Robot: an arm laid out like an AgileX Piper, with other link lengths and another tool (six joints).
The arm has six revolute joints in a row. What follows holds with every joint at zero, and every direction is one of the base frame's. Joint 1 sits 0.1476 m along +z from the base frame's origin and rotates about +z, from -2.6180 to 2.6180 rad. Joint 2 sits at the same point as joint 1 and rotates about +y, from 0.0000 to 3.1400 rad. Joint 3 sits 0.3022 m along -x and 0.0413 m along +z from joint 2 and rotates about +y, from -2.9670 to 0.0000 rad. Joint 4 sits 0.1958 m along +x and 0.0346 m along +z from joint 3 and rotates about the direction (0.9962, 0, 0.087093), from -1.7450 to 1.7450 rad. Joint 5 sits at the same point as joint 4 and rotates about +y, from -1.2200 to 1.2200 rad. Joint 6 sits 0.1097 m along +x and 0.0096 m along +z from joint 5 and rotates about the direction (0.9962, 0, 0.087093), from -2.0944 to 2.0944 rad. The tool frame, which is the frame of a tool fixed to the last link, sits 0.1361 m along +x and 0.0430 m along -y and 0.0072 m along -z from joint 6; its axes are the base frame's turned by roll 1.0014, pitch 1.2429 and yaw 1.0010 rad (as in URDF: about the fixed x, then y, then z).
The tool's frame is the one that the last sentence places.
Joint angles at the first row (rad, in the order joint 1, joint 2, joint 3, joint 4, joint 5, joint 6):
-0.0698 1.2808 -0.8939 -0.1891 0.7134 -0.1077
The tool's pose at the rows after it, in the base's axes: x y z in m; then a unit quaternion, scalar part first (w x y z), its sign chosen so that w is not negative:
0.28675 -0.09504 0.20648 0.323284 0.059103 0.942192 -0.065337
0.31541 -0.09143 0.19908 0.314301 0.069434 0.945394 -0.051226
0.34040 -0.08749 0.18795 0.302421 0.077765 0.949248 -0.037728
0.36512 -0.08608 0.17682 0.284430 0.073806 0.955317 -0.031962
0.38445 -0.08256 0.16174 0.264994 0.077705 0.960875 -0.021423
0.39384 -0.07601 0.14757 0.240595 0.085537 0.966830 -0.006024
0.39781 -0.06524 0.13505 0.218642 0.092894 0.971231 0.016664
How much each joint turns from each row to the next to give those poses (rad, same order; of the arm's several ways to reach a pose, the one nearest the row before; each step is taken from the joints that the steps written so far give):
-0.0001 0.0749 -0.0798 0.0087 -0.0011 -0.0057
0.0001 0.1107 -0.0922 0.0346 0.0000 0.0009
0.0000 0.1027 -0.0838 0.0356 0.0050 -0.0046
0.0000 0.1075 -0.1058 0.0235 0.0348 -0.0246
0.0000 0.0971 -0.0904 0.0306 0.0331 -0.0118
0.0000 0.0724 -0.0733 0.0411 0.0505 -0.0092
0.0000 0.0497 -0.0467 0.0577 0.0413 -0.0171

